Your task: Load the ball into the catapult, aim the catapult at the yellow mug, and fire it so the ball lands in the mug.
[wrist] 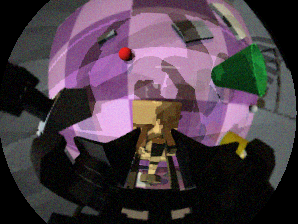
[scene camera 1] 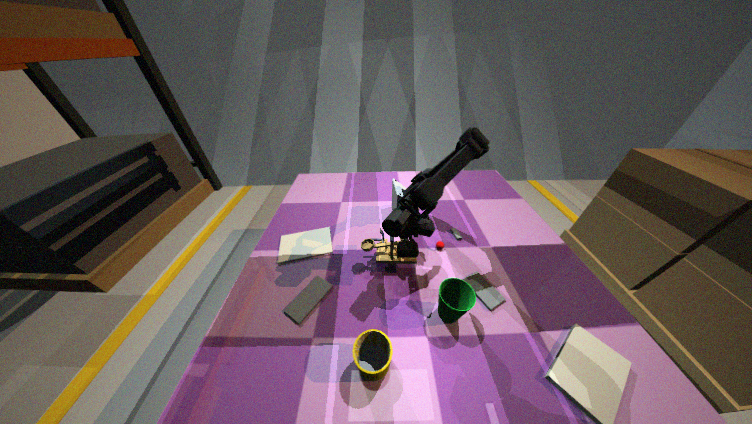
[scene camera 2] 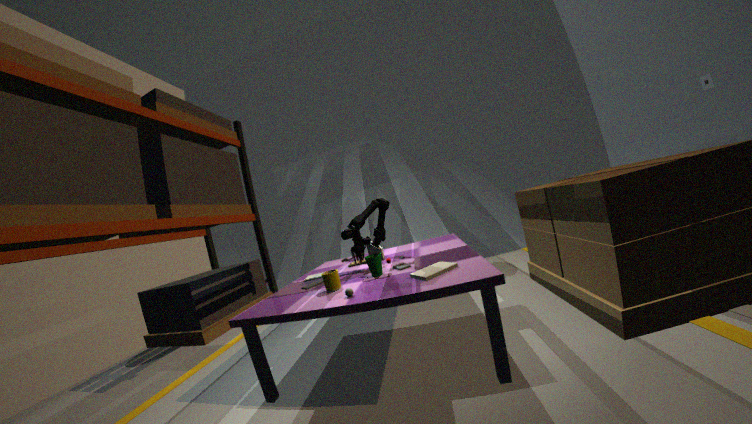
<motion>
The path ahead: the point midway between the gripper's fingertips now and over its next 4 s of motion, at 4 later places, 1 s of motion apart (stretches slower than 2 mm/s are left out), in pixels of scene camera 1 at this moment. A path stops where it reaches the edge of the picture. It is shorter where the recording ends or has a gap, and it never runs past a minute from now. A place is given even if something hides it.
My gripper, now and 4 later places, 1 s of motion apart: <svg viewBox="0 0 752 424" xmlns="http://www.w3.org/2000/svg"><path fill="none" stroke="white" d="M404 249L402 255L401 261L403 254L402 263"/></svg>
</motion>
